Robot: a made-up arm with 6 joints. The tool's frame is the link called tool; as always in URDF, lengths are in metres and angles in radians.
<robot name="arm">
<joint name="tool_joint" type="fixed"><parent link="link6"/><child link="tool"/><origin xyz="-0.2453 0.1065 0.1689" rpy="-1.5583 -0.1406 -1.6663"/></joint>
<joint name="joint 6" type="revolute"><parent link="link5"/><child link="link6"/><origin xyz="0.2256 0.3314 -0.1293" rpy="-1.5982 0.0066 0.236"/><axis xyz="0 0 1"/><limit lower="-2" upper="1.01" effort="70" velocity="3.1"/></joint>
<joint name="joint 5" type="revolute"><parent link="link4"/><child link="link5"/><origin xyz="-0.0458 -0.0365 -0.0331" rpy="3.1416 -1.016 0"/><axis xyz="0 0 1"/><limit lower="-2.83" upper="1.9" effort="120" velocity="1.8"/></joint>
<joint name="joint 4" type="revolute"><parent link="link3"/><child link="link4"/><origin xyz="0.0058 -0.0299 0.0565" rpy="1.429 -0.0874 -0.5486"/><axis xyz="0 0 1"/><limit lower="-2.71" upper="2.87" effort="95" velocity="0.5"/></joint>
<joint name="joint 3" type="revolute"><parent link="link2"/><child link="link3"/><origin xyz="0.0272 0.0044 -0.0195" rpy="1.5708 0 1.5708"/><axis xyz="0 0 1"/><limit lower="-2.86" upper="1.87" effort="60" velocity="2"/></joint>
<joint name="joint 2" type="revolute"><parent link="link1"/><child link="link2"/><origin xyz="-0.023 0.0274 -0.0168" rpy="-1.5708 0 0"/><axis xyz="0 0 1"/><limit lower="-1.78" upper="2.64" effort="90" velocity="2.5"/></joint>
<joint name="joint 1" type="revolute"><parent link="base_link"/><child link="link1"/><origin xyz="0.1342 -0.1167 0.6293" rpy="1.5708 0 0"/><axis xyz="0 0 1"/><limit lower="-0.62" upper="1.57" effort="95" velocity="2.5"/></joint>
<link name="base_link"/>
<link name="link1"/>
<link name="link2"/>
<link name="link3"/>
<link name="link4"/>
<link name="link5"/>
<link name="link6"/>
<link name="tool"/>
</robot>
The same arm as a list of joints. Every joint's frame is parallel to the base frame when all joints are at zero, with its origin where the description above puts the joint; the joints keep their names.
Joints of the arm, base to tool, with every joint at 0 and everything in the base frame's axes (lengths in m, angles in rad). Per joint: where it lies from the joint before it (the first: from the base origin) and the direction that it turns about. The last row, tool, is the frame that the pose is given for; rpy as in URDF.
joint 1: axis 0 -1 0 origin 0.1342 -0.1167 0.6293
joint 2: axis 0 0 1 origin -0.023 0.0168 0.0274
joint 3: axis 1 0 0 origin 0.0272 0.0044 -0.0195
joint 4: axis 0.140794 -0.526776 -0.838262 origin 0.0565 0.0058 -0.0299
joint 5: axis 0 1 0 origin -0.0447 -0.0215 0.0455
joint 6: axis -0.997192 -0.0274 0.069699 origin -0.2895 -0.1293 -0.2774
tool: origin -0.1484 -0.1095 0.257 rpy -3.0725 -0.0995 1.7328
Joint limits (rad, base to tool): -0.62..1.57 -1.78..2.64 -2.86..1.87 -2.71..2.87 -2.83..1.9 -2..1.01

